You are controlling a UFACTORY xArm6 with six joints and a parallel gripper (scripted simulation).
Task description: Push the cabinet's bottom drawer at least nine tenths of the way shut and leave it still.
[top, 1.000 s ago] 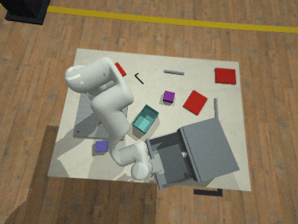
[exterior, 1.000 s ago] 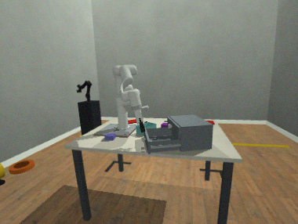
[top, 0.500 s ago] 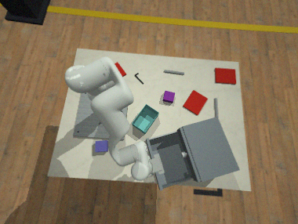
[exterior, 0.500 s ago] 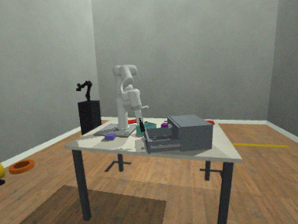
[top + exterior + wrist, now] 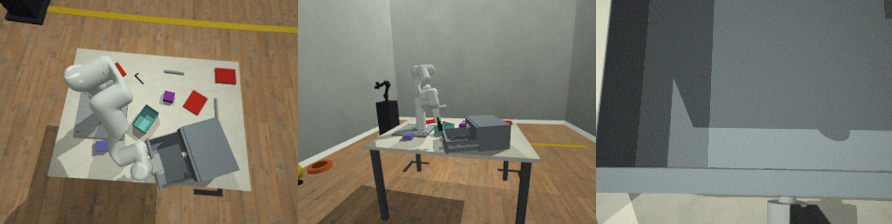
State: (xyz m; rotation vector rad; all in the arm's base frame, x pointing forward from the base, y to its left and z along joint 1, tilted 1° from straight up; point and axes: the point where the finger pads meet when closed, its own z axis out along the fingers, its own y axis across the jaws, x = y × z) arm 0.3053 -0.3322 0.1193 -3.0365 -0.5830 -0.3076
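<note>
My gripper is now 12 cm short of the bottom drawer, 11 cm above it and 5 cm to the right of it. Round my hand: blue-violet cube (31 cm behind, 12 cm below, 8 cm to the left); grey cabinet (22 cm ahead, 9 cm to the left, 6 cm below); teal bin (28 cm to the left, 11 cm below, 5 cm behind).
</note>
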